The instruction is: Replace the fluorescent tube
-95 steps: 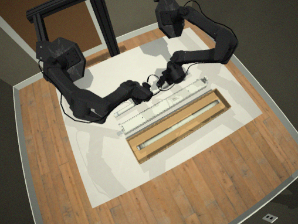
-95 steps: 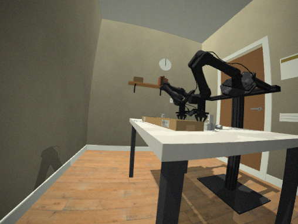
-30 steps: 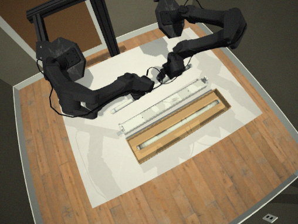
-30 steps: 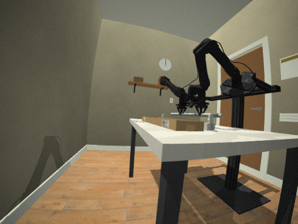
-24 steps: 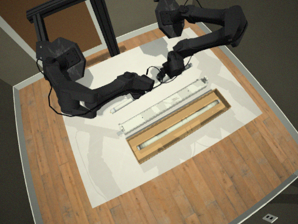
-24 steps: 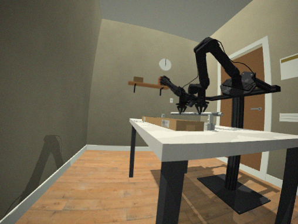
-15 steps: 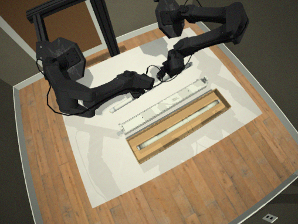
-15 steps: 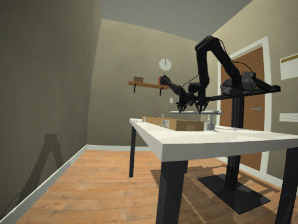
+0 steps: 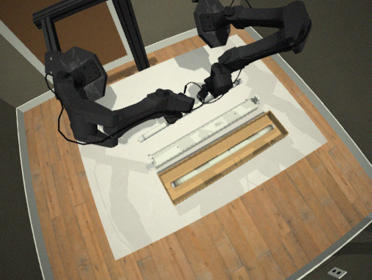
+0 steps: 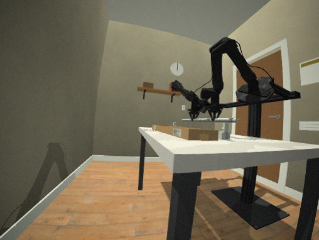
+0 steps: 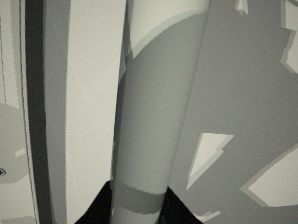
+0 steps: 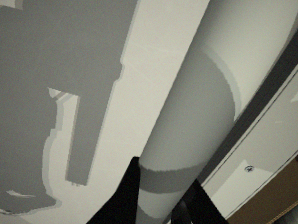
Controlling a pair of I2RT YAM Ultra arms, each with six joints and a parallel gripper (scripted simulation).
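Now: left hand 10 mm short of the LED tube and 120 mm to the left of it. Also, from my left hand: brown carton: 270 mm ahead, 80 mm to the right, 90 mm below; old fluorescent tube: 260 mm ahead, 80 mm to the right, 90 mm below.
My right hand is 10 mm past the LED tube and 120 mm to the right of it. Also, from my right hand: brown carton (240 mm ahead, 160 mm to the left, 90 mm below); then old fluorescent tube (240 mm ahead, 160 mm to the left, 90 mm below).
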